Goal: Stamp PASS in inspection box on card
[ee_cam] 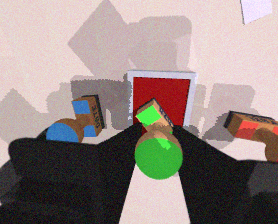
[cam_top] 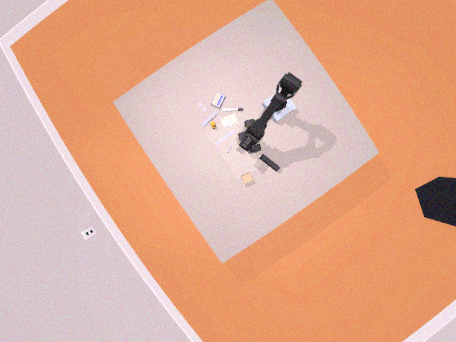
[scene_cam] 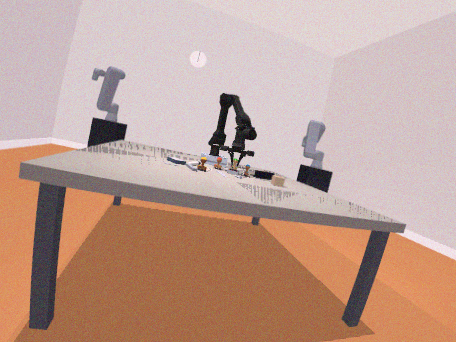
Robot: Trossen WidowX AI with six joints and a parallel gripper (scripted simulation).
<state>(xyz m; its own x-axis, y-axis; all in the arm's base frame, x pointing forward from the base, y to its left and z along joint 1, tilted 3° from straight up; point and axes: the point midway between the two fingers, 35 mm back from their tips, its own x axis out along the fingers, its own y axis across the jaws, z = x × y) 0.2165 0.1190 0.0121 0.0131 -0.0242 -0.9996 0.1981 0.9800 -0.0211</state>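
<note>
Now: the green-topped PASS stamp right at my gripper tip. Also, from my gripper tip: red ink pad 3 cm below; then blue-knobbed stamp 1 cm ahead, 7 cm to the left, 2 cm below; then red-topped stamp 2 cm behind, 9 cm to the right, 2 cm below.
</note>
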